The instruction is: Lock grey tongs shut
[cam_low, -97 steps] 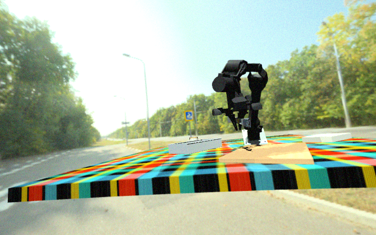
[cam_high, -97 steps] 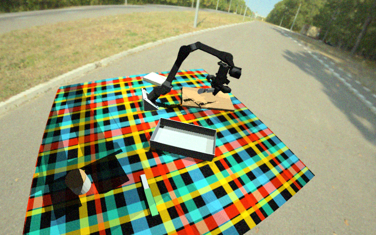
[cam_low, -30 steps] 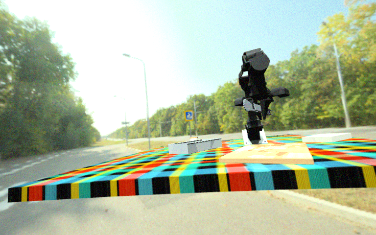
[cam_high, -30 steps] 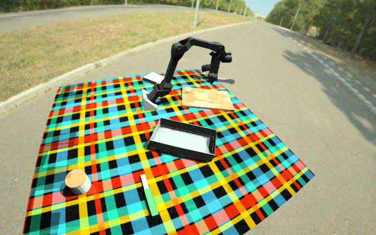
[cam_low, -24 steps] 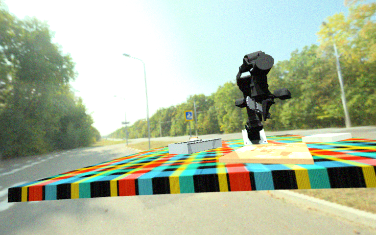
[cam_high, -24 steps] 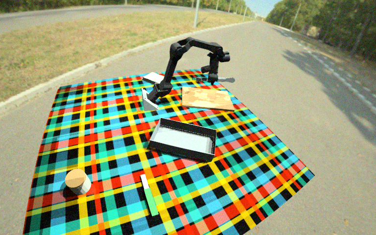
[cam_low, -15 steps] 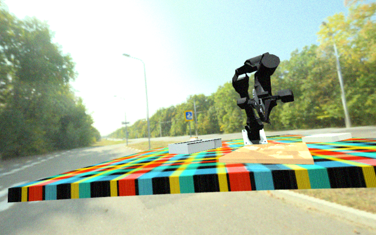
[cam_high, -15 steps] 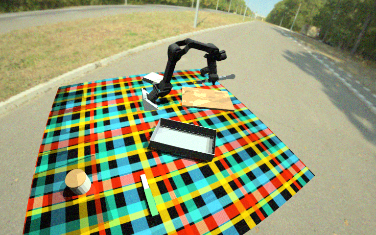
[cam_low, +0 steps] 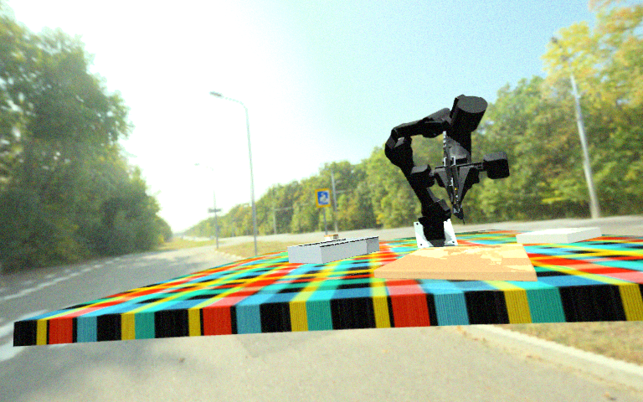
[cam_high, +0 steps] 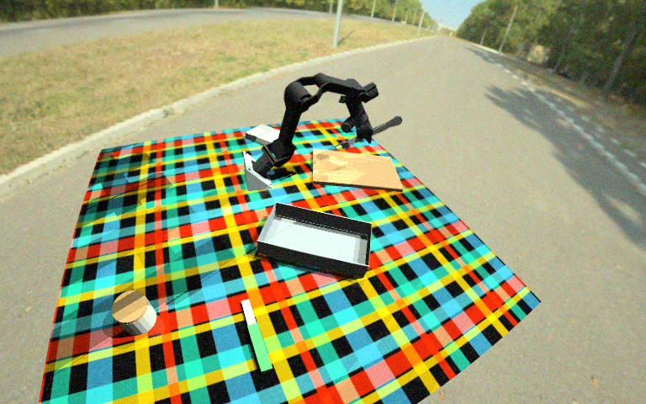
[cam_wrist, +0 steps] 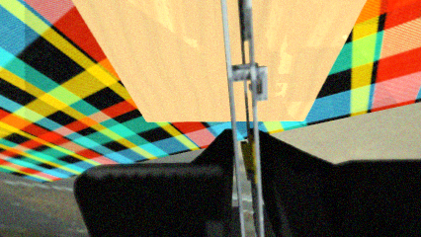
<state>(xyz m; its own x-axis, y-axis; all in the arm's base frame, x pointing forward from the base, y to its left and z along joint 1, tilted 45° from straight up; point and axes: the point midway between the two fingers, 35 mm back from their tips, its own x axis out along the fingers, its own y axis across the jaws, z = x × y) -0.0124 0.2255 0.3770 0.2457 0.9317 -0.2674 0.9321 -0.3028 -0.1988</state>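
Right now my gripper tip is 1 cm short of the wooden board, 4 cm to the left of it and 12 cm above it. From my gripper tip the other things lie so: white flat block (32 cm behind, 35 cm to the right, 11 cm below); roasting tin (35 cm ahead, 33 cm to the right, 10 cm below).
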